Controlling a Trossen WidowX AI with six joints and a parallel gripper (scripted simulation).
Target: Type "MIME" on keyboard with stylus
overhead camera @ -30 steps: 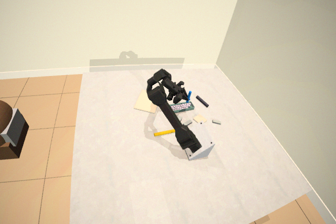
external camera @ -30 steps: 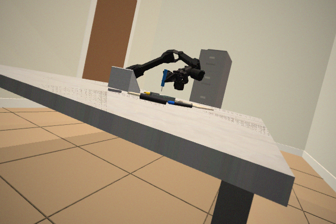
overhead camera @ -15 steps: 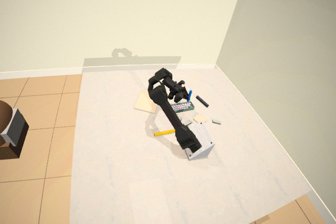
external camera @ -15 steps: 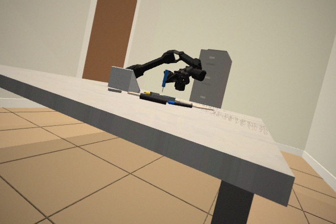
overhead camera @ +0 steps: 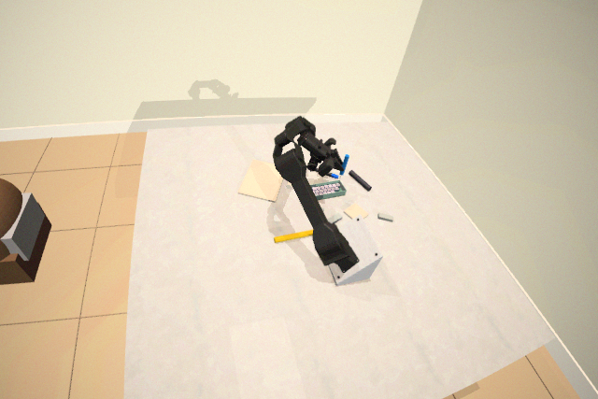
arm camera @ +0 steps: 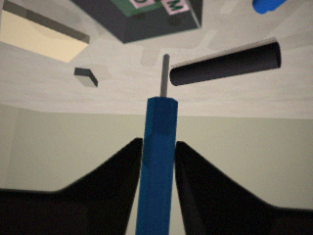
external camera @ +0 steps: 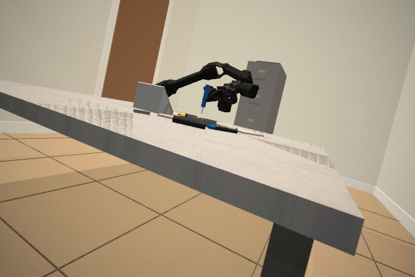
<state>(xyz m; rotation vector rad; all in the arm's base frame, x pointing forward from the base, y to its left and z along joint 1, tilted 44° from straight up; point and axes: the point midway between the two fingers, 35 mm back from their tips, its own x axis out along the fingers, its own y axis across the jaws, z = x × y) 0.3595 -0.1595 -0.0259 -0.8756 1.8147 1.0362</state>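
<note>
The blue-capped pen lies 80 mm ahead of my gripper tip and 100 mm below it. From my gripper tip the other things lie so: blue stylus (10 mm below); then small tan card (150 mm behind, 10 mm to the right, 100 mm below); then black cylinder (10 mm ahead, 110 mm to the right, 90 mm below).
</note>
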